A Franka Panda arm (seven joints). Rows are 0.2 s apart.
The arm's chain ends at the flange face. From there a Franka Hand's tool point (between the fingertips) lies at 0.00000 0.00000 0.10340 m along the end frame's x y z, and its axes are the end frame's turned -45 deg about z.
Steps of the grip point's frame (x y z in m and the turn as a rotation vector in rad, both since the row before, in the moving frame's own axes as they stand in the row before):
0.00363, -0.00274, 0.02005, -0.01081, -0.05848, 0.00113
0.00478, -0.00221, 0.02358, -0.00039, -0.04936, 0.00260
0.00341, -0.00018, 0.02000, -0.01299, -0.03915, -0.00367
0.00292, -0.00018, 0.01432, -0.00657, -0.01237, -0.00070
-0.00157, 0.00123, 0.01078, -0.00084, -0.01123, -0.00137
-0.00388, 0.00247, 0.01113, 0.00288, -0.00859, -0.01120
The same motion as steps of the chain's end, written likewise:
0.00412, -0.00957, 0.02023, -0.04900, -0.03371, 0.00113
0.00540, -0.00857, 0.02371, -0.03518, -0.03463, 0.00260
0.00419, -0.00635, 0.02009, -0.03687, -0.01850, -0.00367
0.00236, -0.00358, 0.01433, -0.01339, -0.00410, -0.00070
0.00052, 0.00110, 0.01079, -0.00853, -0.00735, -0.00137
-0.00016, 0.00407, 0.01113, -0.00404, -0.00811, -0.01120

